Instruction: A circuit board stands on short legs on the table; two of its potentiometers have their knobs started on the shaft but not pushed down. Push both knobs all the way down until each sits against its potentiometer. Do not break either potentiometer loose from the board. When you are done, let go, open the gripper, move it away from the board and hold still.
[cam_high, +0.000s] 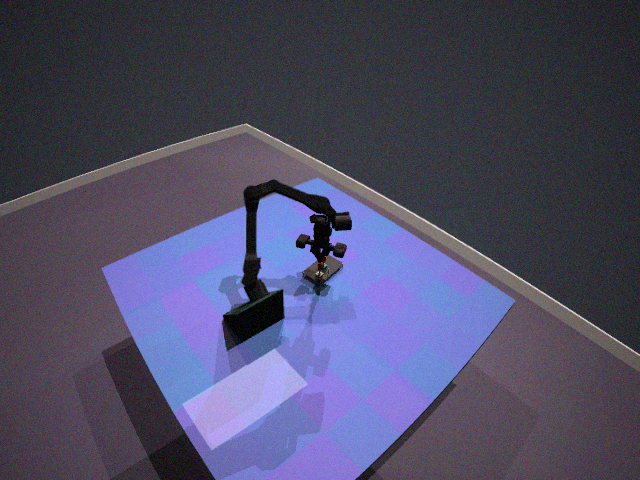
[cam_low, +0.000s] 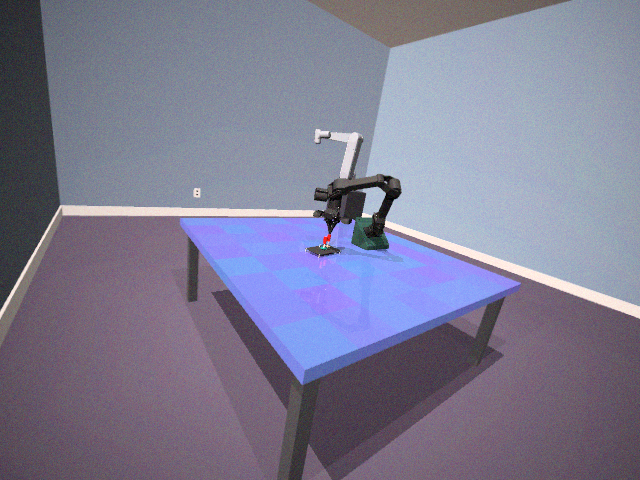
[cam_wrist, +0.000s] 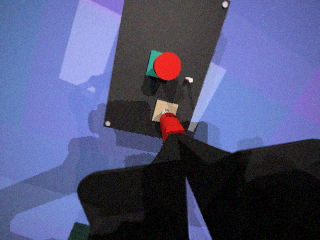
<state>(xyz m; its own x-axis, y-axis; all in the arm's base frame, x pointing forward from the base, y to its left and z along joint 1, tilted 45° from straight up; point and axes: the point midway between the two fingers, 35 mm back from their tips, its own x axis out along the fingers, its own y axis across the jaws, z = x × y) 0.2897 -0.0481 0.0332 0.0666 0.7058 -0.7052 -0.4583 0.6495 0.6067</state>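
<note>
Right now my gripper tip is 50 mm short of the red knob, 30 mm above it and 20 mm to the right of it.
</note>
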